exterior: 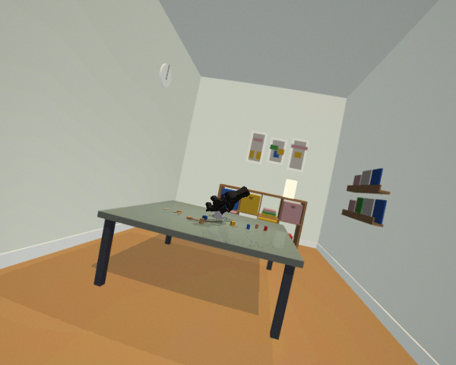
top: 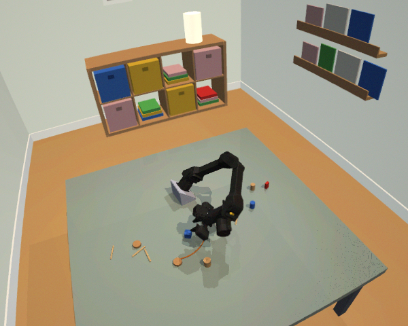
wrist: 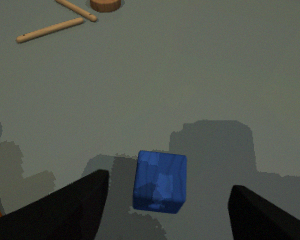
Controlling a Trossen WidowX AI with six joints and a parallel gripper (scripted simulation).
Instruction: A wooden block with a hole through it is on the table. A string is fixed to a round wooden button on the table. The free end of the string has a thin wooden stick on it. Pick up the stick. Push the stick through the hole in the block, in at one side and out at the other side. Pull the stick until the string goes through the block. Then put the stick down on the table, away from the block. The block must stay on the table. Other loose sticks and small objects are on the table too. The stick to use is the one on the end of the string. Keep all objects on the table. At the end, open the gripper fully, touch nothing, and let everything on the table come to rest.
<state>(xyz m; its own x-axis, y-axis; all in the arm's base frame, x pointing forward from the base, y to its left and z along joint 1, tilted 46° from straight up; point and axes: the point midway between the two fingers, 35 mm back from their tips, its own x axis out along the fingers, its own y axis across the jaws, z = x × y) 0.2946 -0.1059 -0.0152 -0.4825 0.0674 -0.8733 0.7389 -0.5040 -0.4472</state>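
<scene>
Now: gripper tip 2 cm past the blue cube, 2 cm to the left of it and 6 cm above it. Round my gripper tip: yellow cube 22 cm to the left, 6 cm below; then round wooden button 9 cm ahead, 13 cm to the right, 7 cm below; then thin wooden stick 4 cm behind, 9 cm to the left, 7 cm below.
</scene>
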